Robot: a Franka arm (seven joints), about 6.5 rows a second.
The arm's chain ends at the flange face. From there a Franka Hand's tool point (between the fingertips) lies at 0.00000 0.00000 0.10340 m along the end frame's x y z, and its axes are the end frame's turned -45 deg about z.
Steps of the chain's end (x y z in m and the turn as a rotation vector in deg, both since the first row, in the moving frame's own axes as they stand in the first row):
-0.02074, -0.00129, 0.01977, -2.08, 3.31, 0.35
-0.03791, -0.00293, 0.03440, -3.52, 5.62, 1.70
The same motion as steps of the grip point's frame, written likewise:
-0.01221, -0.00870, 0.01953, -3.81, 0.87, 0.35
-0.02223, -0.01720, 0.03371, -6.46, 1.48, 1.70

